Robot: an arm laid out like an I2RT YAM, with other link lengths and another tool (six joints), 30 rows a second.
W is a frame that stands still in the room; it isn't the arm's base.
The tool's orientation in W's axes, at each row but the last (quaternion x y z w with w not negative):
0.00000, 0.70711, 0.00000, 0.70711
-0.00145, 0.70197, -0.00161, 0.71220
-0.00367, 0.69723, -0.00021, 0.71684
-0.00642, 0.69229, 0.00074, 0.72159
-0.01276, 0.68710, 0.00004, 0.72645
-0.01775, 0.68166, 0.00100, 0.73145
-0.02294, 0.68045, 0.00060, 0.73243
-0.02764, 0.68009, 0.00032, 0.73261
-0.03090, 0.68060, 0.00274, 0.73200
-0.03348, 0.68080, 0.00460, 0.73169
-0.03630, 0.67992, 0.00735, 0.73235
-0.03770, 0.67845, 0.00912, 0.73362
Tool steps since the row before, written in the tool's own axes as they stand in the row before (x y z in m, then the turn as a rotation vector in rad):
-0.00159, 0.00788, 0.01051, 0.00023, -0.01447, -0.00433
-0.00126, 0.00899, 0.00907, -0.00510, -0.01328, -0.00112
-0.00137, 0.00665, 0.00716, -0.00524, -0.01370, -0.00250
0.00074, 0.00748, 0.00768, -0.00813, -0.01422, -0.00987
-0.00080, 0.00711, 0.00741, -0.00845, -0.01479, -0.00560
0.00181, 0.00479, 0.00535, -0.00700, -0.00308, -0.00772
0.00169, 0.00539, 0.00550, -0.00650, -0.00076, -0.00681
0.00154, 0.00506, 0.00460, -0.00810, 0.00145, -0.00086
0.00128, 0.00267, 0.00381, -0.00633, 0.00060, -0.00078
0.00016, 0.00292, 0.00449, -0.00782, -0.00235, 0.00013
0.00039, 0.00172, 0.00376, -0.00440, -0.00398, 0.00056
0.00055, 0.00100, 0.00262, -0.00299, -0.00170, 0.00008
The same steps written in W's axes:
0.01051, 0.00788, 0.00159, -0.00433, -0.01447, -0.00023
0.00905, 0.00899, 0.00135, -0.00120, -0.01326, 0.00514
0.00709, 0.00669, 0.00153, -0.00258, -0.01368, 0.00524
0.00763, 0.00755, -0.00048, -0.01006, -0.01426, 0.00783
0.00723, 0.00726, 0.00108, -0.00580, -0.01474, 0.00840
0.00534, 0.00489, -0.00155, -0.00811, -0.00313, 0.00652
0.00543, 0.00552, -0.00146, -0.00724, -0.00080, 0.00601
0.00451, 0.00518, -0.00140, -0.00152, 0.00171, 0.00795
0.00377, 0.00280, -0.00111, -0.00127, 0.00080, 0.00623
0.00433, 0.00316, 0.00003, -0.00032, -0.00203, 0.00790
0.00367, 0.00194, -0.00019, 0.00047, -0.00376, 0.00460
0.00259, 0.00115, -0.00039, -0.00005, -0.00158, 0.00306

